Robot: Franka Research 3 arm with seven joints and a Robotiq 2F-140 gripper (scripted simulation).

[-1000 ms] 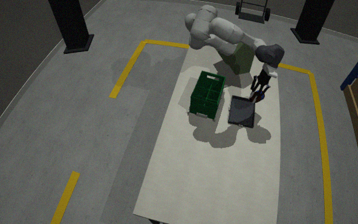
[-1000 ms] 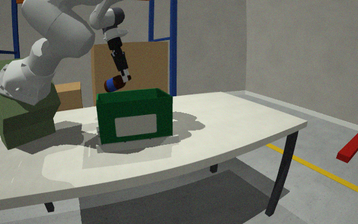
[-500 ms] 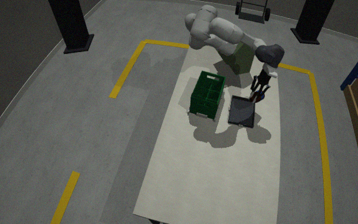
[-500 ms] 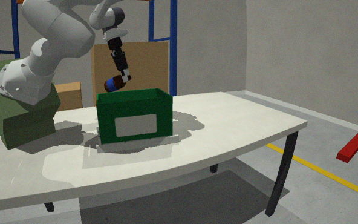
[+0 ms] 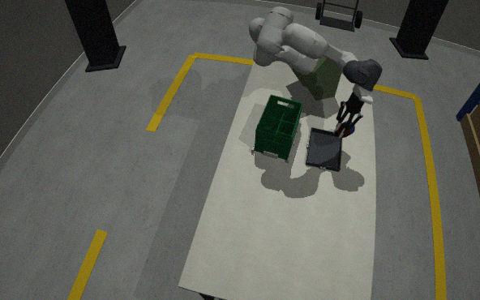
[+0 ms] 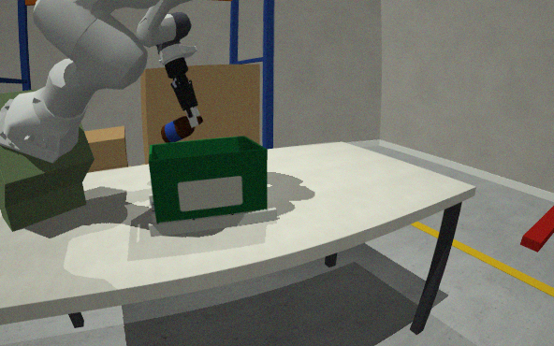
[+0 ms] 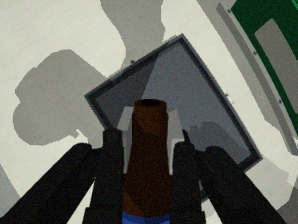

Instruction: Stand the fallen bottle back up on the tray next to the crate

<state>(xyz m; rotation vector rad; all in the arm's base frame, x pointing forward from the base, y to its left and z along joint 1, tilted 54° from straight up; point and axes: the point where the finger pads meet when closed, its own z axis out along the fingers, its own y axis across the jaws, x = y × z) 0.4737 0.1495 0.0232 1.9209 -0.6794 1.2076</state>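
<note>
Now: hand 40 mm above the brown bottle, 30 mm to the right of it and 30 mm past it. From my hand the other things lie so: green crate: 280 mm to the right, 140 mm behind, 130 mm below; dark grey tray: 200 mm below, 30 mm to the right, 30 mm behind.
</note>
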